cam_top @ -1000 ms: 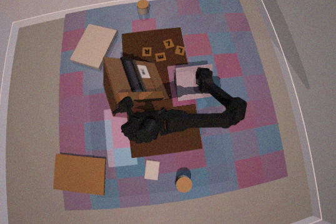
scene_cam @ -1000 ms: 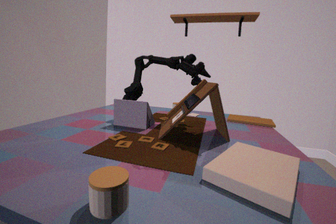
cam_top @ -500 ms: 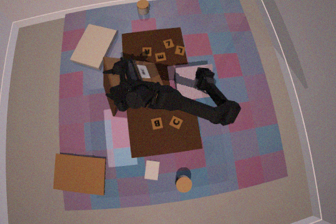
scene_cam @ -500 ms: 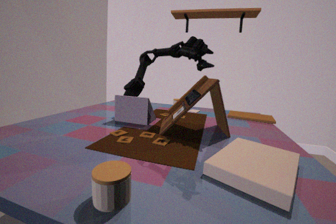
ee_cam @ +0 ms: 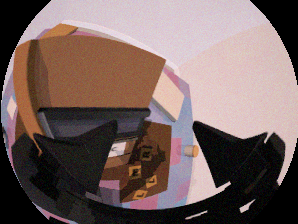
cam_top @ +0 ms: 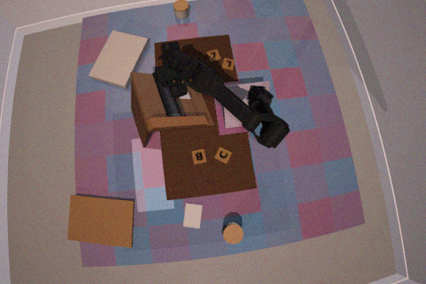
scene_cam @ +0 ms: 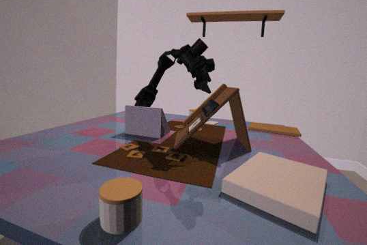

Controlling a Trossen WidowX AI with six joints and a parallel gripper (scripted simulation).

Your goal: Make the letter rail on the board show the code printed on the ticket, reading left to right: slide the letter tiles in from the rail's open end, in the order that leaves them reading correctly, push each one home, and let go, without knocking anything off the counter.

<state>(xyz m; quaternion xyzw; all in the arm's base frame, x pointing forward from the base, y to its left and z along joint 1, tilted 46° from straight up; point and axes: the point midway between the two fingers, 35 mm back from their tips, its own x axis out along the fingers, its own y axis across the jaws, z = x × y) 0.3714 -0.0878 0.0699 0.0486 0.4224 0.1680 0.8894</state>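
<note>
My gripper tip is now 14 cm past the orange letter tile, 27 cm to the right of it and 25 cm above it. Round my gripper tip: white ticket: 6 cm behind, 1 cm to the left, 16 cm below; then brown mat: 17 cm behind, 6 cm to the left, 26 cm below; then cream slab: 27 cm ahead, 20 cm to the right, 24 cm below.
</note>
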